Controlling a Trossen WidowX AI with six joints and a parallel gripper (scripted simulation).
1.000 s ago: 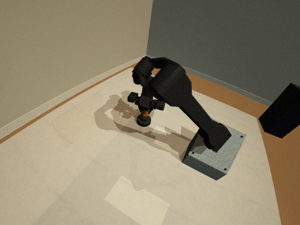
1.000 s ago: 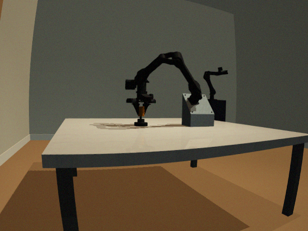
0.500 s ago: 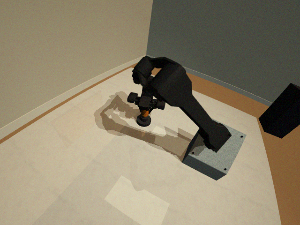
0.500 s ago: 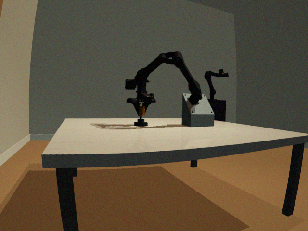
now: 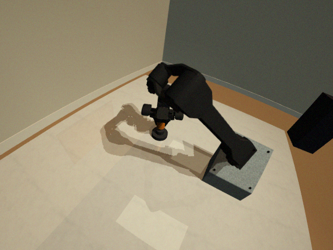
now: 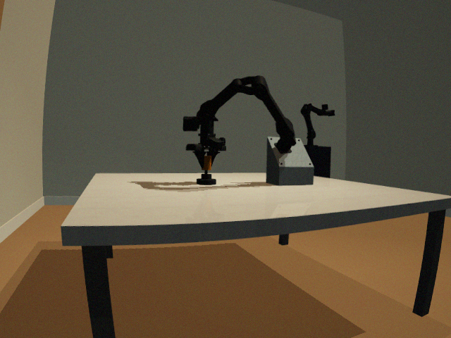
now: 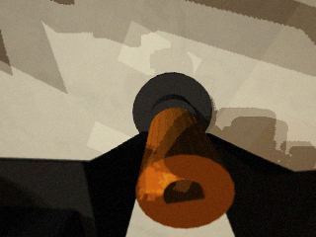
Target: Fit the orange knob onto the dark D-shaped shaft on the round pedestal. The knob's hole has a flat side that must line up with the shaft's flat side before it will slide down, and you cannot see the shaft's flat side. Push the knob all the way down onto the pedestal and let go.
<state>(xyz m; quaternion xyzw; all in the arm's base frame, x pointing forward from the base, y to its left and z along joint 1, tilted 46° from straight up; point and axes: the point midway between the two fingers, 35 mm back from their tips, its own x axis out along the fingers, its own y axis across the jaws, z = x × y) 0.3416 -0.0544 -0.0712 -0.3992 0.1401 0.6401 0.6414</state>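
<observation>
My gripper tip is now 20 mm below the orange knob. The rest, counted from my gripper tip: pedestal 40 mm below.
</observation>
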